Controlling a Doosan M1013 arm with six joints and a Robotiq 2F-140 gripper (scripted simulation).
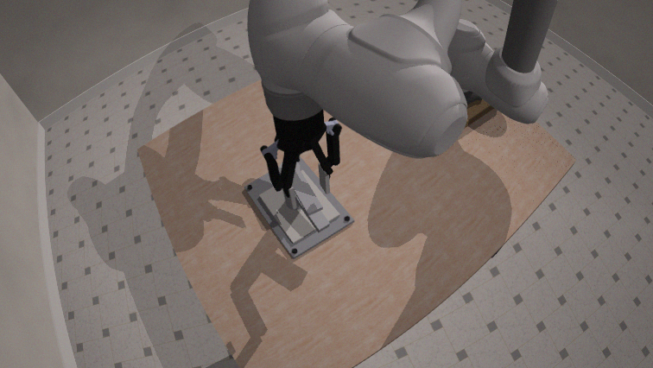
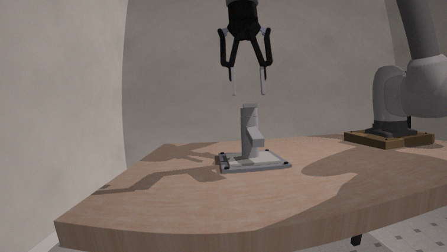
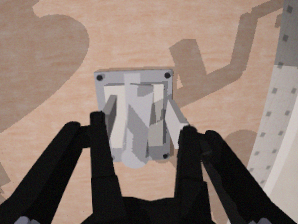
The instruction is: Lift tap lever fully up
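My hand is 6 cm above the lever and 4 cm to the left of it. The rest, counted from my hand: grey tap 11 cm below, 7 cm to the right.
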